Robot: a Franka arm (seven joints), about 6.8 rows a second.
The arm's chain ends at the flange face. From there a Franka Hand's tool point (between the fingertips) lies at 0.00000 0.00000 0.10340 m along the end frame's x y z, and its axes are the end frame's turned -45 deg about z.
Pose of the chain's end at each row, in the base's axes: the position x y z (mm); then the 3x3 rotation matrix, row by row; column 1 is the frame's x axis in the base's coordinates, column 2 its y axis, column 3 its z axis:
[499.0, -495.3, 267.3], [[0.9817, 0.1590, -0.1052], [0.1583, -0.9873, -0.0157], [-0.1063, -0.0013, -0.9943]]
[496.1, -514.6, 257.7], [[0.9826, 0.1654, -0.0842], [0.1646, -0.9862, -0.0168], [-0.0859, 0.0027, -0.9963]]
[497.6, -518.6, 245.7], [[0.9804, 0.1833, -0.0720], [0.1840, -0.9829, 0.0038], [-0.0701, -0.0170, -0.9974]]
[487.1, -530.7, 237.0], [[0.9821, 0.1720, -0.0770], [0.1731, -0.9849, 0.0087], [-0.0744, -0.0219, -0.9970]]
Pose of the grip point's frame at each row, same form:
[488.1, -496.9, 164.5], [[0.5817, 0.8066, -0.1052], [0.8101, -0.5862, -0.0157], [-0.0742, -0.0761, -0.9943]]
[487.4, -516.3, 154.7], [[0.5778, 0.8118, -0.0842], [0.8137, -0.5810, -0.0168], [-0.0626, -0.0588, -0.9963]]
[490.2, -518.2, 142.6], [[0.5636, 0.8229, -0.0720], [0.8251, -0.5649, 0.0038], [-0.0375, -0.0616, -0.9974]]
[479.1, -529.8, 133.9], [[0.5728, 0.8161, -0.0770], [0.8188, -0.5740, 0.0087], [-0.0371, -0.0681, -0.9970]]

